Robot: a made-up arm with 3 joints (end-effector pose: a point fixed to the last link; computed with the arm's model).
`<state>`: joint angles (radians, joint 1 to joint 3).
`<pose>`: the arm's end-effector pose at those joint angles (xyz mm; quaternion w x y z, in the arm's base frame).
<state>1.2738 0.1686 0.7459</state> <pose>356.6 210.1 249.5 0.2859 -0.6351 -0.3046 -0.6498</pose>
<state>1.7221 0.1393 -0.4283</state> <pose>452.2 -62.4 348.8 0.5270 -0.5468 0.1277 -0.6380</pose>
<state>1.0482 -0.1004 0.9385</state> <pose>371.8 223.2 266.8 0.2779 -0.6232 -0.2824 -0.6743</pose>
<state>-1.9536 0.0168 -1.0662</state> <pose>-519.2 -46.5 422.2 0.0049 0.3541 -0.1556 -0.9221</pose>
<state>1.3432 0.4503 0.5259</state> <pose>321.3 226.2 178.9 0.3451 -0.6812 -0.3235 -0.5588</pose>
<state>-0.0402 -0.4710 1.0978</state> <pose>185.1 416.9 114.5 0.5315 -0.7013 -0.2658 -0.3937</pose>
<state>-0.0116 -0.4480 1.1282</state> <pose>182.9 416.9 120.0 0.5221 -0.6935 -0.2843 -0.4071</pose>
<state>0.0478 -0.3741 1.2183</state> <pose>162.4 421.1 131.9 0.5003 -0.6670 -0.3414 -0.4338</pose>
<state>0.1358 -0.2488 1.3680</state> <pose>119.9 426.6 141.8 0.4608 -0.6157 -0.4338 -0.4694</pose>
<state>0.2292 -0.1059 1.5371</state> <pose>67.0 427.4 138.9 0.4096 -0.5473 -0.5316 -0.5001</pose>
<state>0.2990 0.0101 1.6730</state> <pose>22.5 423.0 126.2 0.3653 -0.4846 -0.6038 -0.5169</pose>
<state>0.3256 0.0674 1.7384</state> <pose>-1.5 419.0 117.2 0.3460 -0.4513 -0.6365 -0.5210</pose>
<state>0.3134 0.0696 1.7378</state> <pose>-7.4 419.3 117.6 0.3519 -0.4498 -0.6371 -0.5176</pose>
